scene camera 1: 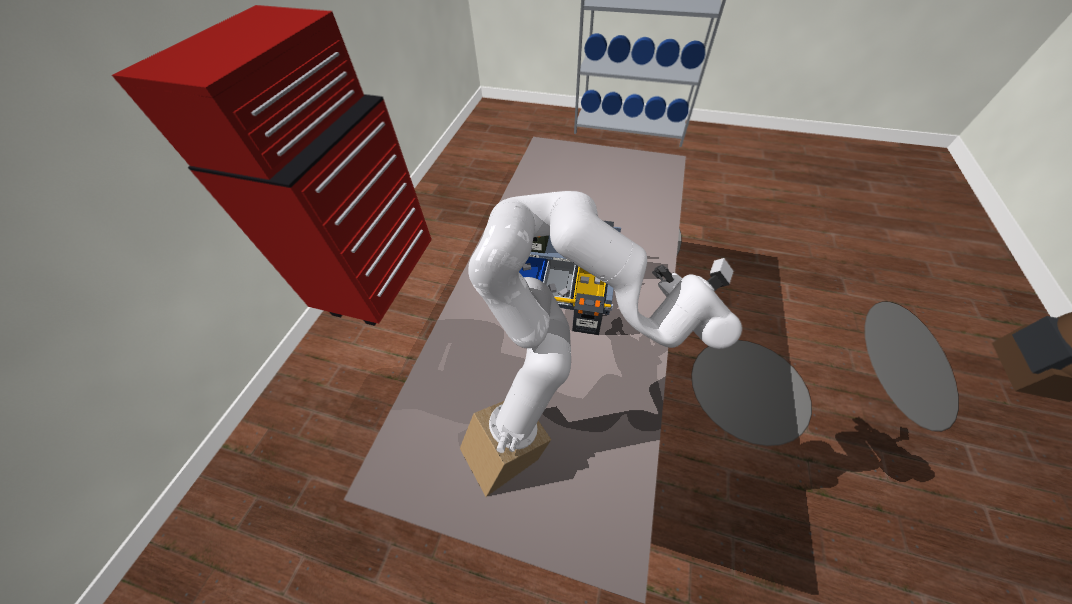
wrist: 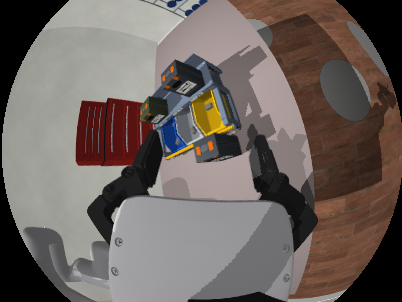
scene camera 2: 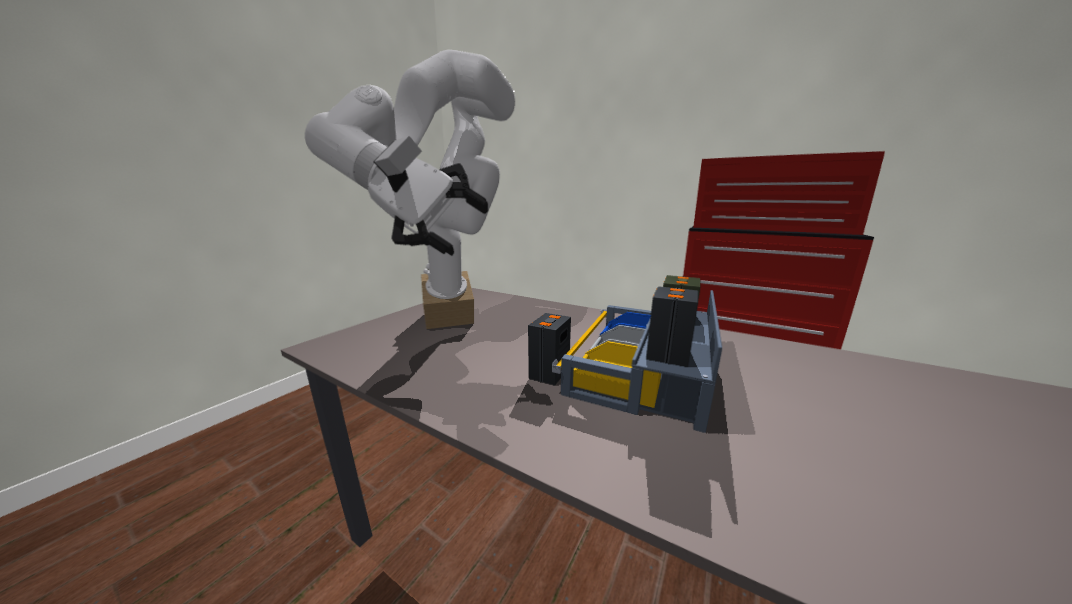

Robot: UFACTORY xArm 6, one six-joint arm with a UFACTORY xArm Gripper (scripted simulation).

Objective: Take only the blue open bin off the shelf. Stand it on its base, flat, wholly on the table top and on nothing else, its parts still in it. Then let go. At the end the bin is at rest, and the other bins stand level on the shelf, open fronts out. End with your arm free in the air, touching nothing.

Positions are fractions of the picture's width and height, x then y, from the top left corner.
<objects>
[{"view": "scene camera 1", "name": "black case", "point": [0.55,0.52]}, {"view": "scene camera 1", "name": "grey bin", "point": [0.52,0.45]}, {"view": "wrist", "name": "gripper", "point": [0.51,0.48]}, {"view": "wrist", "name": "yellow bin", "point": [0.52,0.40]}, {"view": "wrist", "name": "black case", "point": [0.54,0.49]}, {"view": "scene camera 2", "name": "yellow bin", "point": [0.55,0.63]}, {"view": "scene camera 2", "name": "black case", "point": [0.51,0.56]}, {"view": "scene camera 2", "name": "grey bin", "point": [0.58,0.55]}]
</objects>
